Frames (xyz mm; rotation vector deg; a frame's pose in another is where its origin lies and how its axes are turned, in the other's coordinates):
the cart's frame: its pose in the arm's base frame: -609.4 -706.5 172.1 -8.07 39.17 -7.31
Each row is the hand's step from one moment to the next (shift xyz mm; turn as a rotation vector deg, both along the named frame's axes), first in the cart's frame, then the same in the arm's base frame.
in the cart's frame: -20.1 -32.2 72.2 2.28 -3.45 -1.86
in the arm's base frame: 28.2 -22.0 73.3 0.32 -3.93 -2.25
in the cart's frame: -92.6 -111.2 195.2 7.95 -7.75 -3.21
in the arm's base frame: 45.2 -77.1 226.0 3.51 -9.19 -6.06
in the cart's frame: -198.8 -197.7 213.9 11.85 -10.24 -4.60
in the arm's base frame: -30.6 -143.1 320.9 5.45 -12.40 -9.11
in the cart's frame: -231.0 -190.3 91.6 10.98 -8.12 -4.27
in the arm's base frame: -132.7 -141.3 245.8 5.14 -10.15 -8.68
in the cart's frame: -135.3 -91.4 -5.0 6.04 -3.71 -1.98
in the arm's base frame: -113.6 -68.2 95.6 3.12 -4.81 -4.62
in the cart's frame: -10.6 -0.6 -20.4 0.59 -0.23 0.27
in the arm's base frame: -21.2 -0.6 -9.0 0.61 -0.30 -0.12
